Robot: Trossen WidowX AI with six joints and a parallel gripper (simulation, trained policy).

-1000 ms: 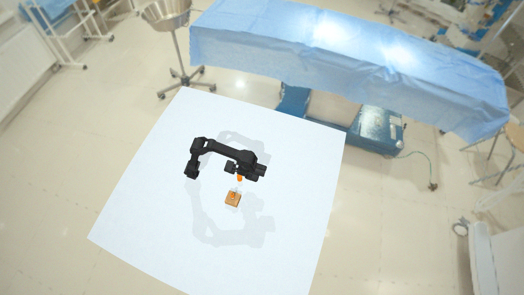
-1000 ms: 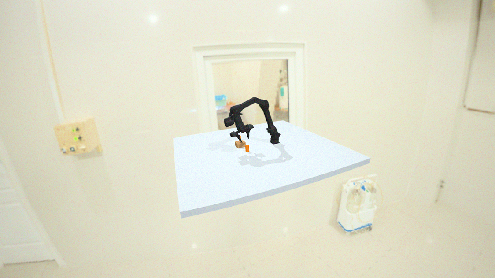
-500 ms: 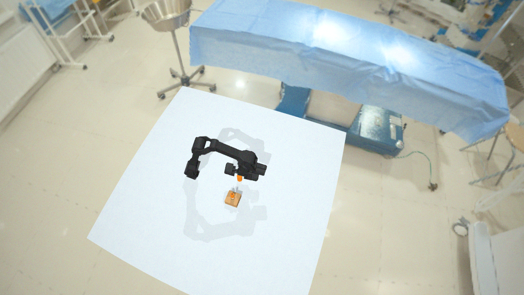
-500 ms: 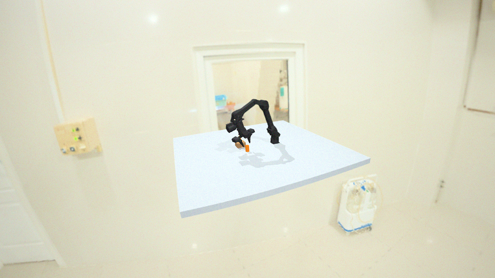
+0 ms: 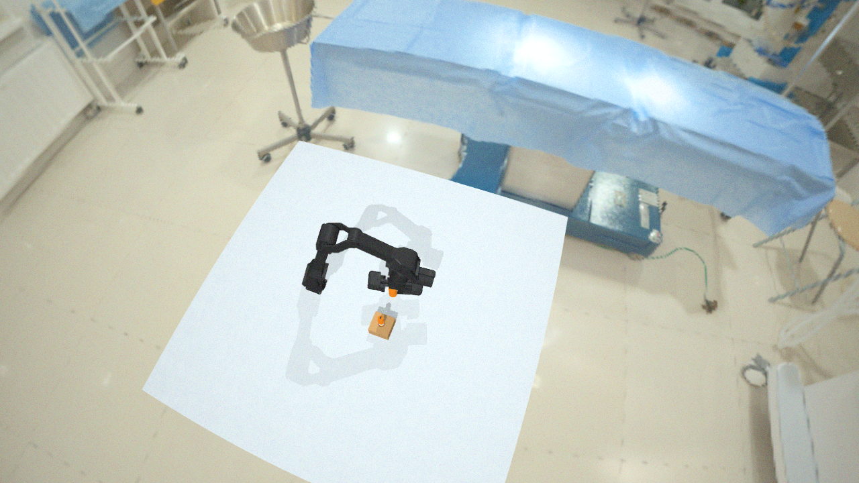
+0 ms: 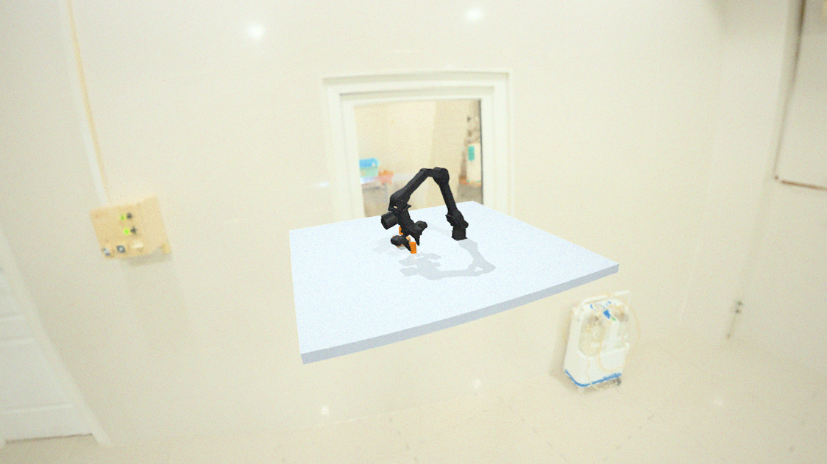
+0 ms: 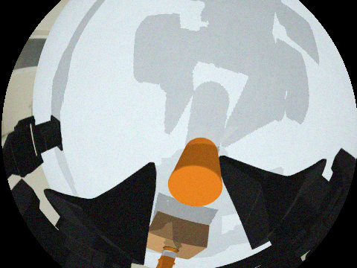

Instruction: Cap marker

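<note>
Right now my gripper tip is 20 mm short of the tan holder block and 130 mm to the left of it. The rest, counted from my gripper tip: orange cap (10 mm ahead, 10 mm above).
</note>
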